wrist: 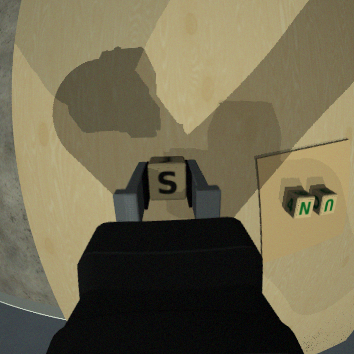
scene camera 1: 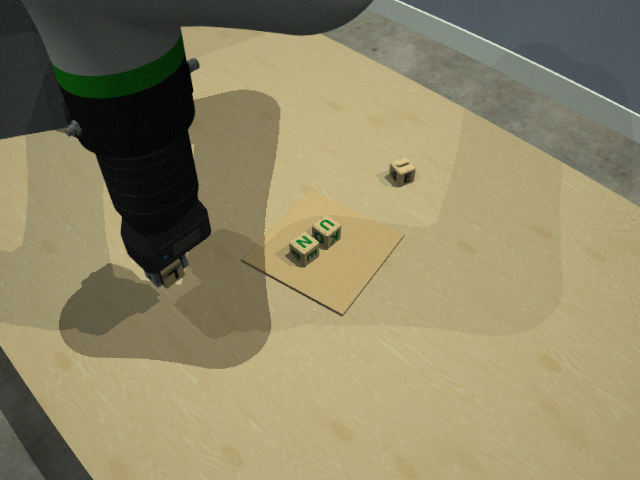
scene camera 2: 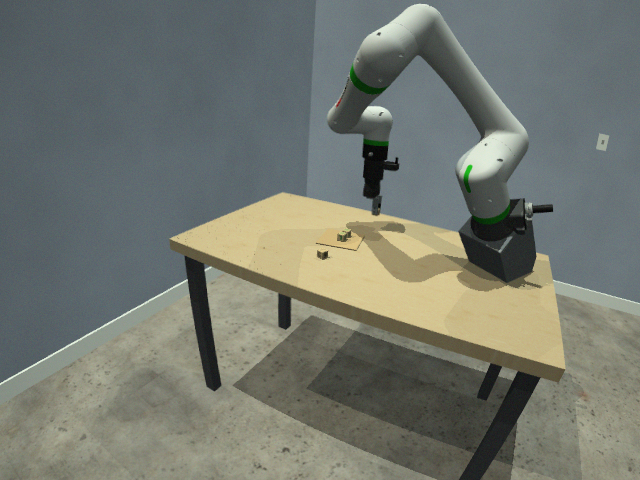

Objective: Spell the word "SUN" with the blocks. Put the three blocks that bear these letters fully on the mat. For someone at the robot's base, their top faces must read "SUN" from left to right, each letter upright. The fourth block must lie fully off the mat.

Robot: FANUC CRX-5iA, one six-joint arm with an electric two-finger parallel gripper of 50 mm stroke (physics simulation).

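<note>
My gripper [scene camera 1: 166,273] [scene camera 2: 376,209] [wrist: 166,174] is shut on the S block [scene camera 1: 172,273] [wrist: 167,183], held above the table beside the mat [scene camera 1: 356,268] [scene camera 2: 328,240] [wrist: 280,240]. The black S faces the wrist camera and reads upright there. The N block [scene camera 1: 303,241] [scene camera 2: 348,233] [wrist: 304,207] and U block [scene camera 1: 326,225] [scene camera 2: 341,236] [wrist: 327,204] stand close together on the mat, green letters up. Seen from the base, U is left of N. Both letters look upside down in the wrist view. The fourth block [scene camera 1: 402,173] [scene camera 2: 322,254] lies off the mat; its black top letter is unclear.
The wooden table [scene camera 1: 413,387] [scene camera 2: 439,310] carries the mat and the robot's dark base [scene camera 2: 498,253]. The fourth block stands beyond the mat's U side. Arm shadows cross the table and part of the mat. A wall [scene camera 1: 568,41] [scene camera 2: 155,103] rises past the table edge.
</note>
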